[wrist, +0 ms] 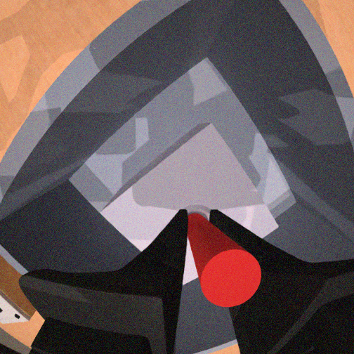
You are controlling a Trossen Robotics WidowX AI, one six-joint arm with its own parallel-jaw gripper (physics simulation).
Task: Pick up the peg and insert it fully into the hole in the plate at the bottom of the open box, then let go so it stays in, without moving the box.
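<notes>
My gripper [197, 215] is shut on the red peg [231, 277], whose round top end points toward the camera. The peg's far end lies between the fingertips, over the front part of the pale plate [190, 170]. The rim of the hole [198, 207] shows as a grey arc just beyond the fingertips. The peg's lower tip is hidden by the fingers, so I cannot tell whether it is inside the hole or above it. The plate lies on the bottom of the open grey box [135, 90], and the gripper reaches down into the box.
The dark box walls rise on all sides around the plate and gripper, with a lighter rim [70, 75]. A wooden-patterned table [25, 30] surrounds the box. A brown object with a white, black-marked edge [14, 309] lies outside the box at the lower left.
</notes>
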